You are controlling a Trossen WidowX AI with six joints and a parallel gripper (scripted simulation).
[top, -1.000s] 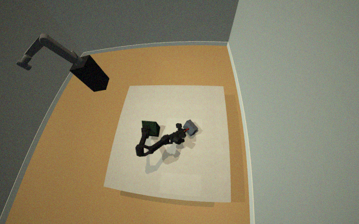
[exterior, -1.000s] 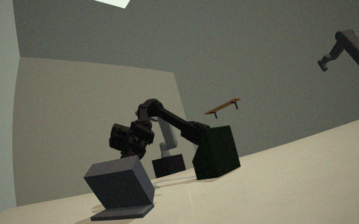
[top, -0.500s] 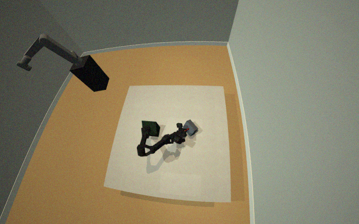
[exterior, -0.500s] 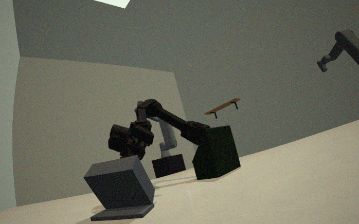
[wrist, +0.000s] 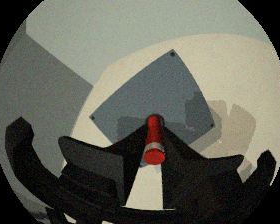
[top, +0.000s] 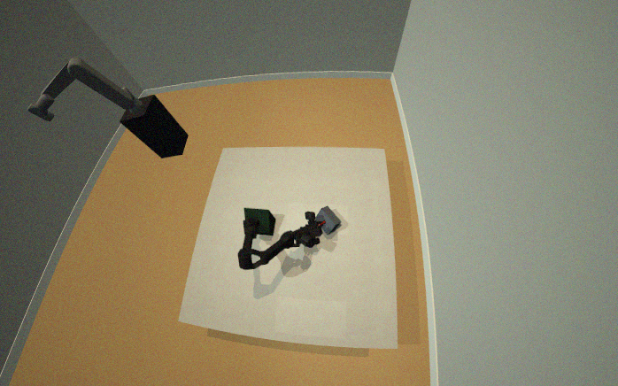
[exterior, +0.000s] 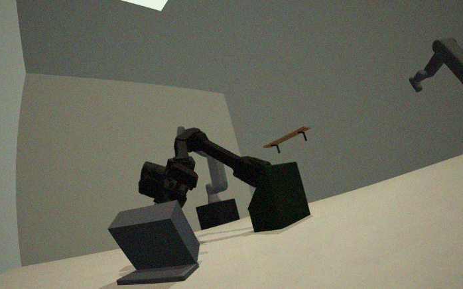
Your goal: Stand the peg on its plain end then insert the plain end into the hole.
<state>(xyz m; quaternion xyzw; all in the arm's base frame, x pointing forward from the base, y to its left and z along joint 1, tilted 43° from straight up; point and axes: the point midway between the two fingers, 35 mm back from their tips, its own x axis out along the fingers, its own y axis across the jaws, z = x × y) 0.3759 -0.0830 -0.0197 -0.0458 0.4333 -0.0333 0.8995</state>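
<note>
Now: gripper tip 10 mm past the red peg, 10 mm to the left of it and 10 mm below it. Round my gripper tip: grey sloped panel 30 mm ahead, 20 mm to the left, 20 mm below.
</note>
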